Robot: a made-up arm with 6 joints.
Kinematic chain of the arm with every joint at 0, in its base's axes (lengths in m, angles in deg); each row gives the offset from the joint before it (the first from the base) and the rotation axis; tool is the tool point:
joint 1: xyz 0 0 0.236 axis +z
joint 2: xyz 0 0 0 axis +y
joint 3: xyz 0 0 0.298 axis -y
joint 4: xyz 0 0 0 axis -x
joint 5: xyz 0.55 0 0 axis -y
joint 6: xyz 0 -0.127 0 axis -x
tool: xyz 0 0 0
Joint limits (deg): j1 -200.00..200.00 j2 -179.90..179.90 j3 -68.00..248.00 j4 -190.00..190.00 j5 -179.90..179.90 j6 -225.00..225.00
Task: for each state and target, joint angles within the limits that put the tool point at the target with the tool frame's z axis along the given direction. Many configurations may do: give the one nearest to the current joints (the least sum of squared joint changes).
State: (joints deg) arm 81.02 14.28 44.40 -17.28 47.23 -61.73
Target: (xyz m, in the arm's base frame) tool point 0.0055 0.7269 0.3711 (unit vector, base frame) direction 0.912 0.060 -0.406
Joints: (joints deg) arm 98.56 36.03 30.87 -26.48 46.25 -86.86
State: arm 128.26 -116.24 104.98 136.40 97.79 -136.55
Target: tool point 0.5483 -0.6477 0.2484 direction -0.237 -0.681 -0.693
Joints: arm 135.86 -76.15 100.00 130.79 96.64 -104.99
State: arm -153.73 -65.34 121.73 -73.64 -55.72 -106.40
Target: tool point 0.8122 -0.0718 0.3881 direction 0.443 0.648 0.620
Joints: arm -190.63 -57.98 132.86 -51.43 -53.17 -76.00
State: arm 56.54 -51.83 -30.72 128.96 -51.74 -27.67
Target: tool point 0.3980 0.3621 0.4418 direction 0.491 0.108 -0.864
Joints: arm 29.82 -3.73 -18.58 156.25 -49.21 25.13
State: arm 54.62 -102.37 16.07 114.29 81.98 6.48
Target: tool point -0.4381 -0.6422 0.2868 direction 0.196 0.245 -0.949
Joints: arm 58.09 -121.88 23.86 104.83 103.60 -35.41
